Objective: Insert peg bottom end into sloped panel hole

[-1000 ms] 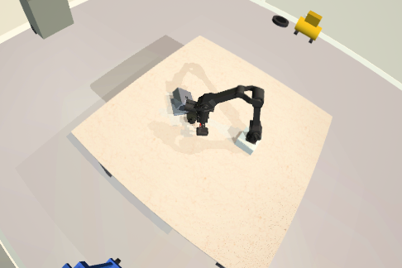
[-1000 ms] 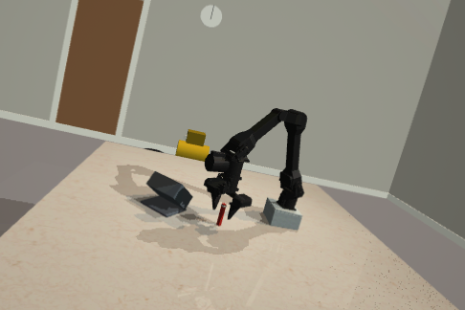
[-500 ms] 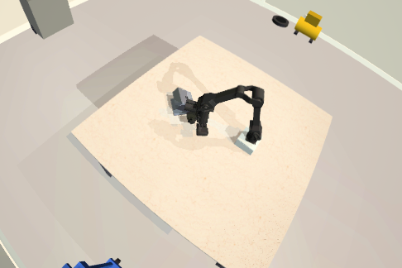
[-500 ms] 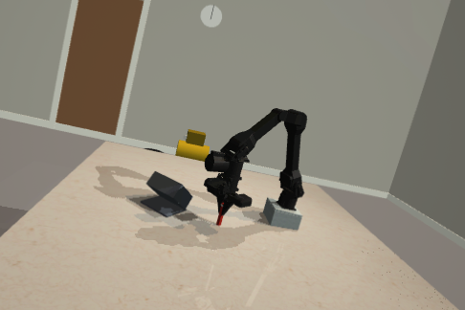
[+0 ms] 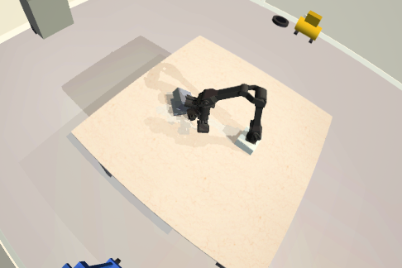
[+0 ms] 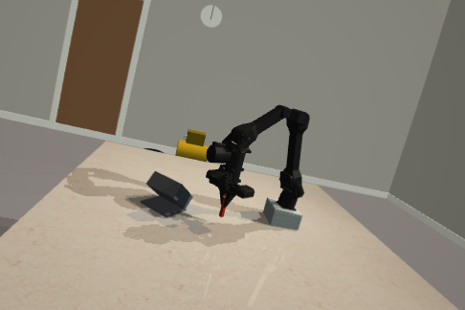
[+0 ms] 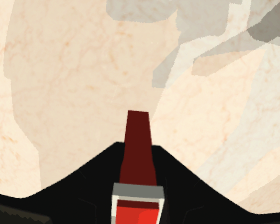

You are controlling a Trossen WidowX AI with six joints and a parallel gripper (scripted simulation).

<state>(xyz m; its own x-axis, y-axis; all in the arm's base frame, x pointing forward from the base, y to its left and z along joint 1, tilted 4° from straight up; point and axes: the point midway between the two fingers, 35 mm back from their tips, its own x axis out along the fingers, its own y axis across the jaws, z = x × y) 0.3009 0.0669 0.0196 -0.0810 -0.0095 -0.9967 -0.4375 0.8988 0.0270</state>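
The sloped grey panel lies 17 cm ahead of my gripper tip, 12 cm to the right of it and 1 cm below it. Round my gripper tip: red square peg 2 cm above.
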